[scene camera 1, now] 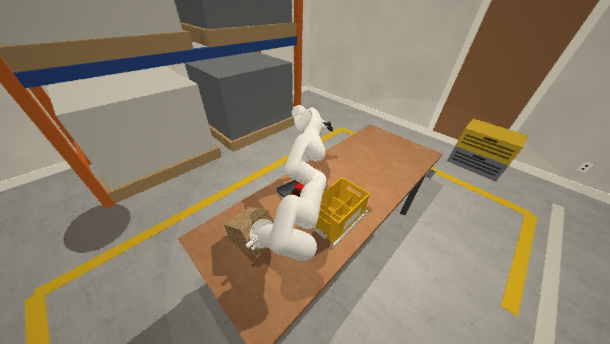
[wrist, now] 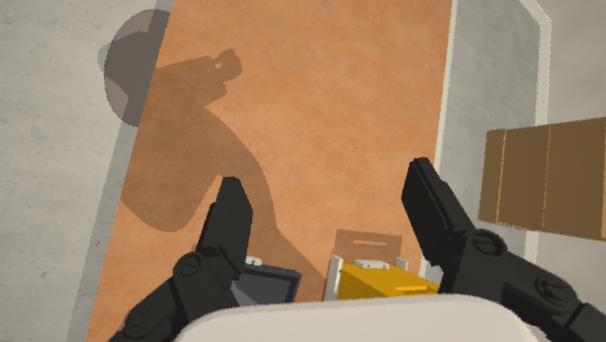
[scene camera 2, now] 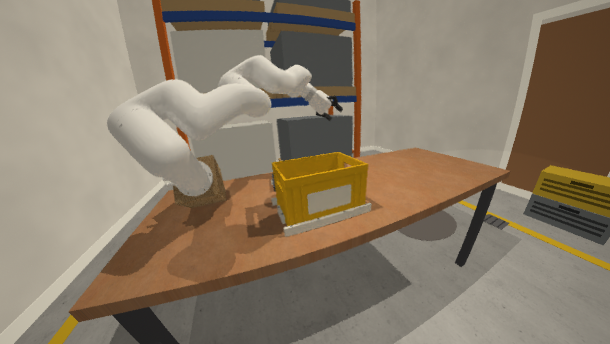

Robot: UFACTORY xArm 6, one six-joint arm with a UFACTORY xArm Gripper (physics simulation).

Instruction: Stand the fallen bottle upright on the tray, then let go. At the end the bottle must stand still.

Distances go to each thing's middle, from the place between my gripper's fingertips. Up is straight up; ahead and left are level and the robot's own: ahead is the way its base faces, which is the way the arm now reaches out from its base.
Labels:
I see my gripper 30 cm past the yellow crate [scene camera 2: 308, 188], 33 cm to the left of it and 22 cm above it.

